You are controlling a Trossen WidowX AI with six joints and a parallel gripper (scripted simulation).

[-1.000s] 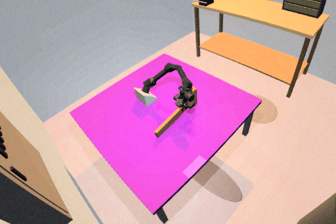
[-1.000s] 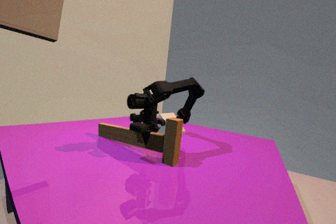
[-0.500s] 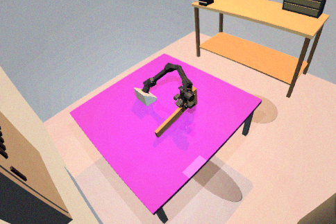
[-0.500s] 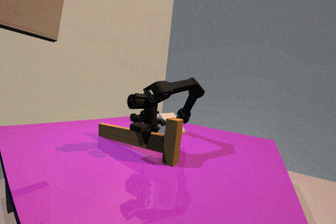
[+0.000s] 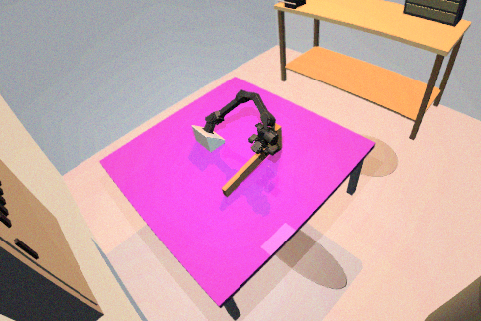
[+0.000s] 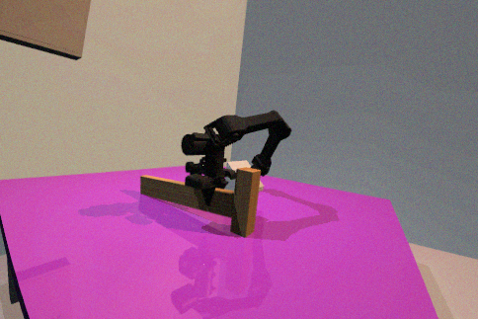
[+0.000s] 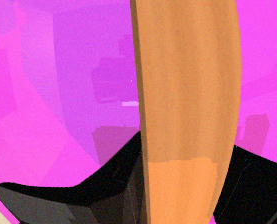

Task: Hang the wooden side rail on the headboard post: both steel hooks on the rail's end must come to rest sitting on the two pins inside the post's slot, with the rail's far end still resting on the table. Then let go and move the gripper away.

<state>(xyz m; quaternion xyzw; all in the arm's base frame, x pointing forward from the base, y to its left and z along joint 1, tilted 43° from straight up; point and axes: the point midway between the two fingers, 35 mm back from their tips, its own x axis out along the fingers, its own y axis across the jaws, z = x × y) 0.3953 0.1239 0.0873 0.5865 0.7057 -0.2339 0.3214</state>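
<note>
The headboard post is 2 cm behind my gripper tip, 11 cm to the left of it and 4 cm above it.
</note>
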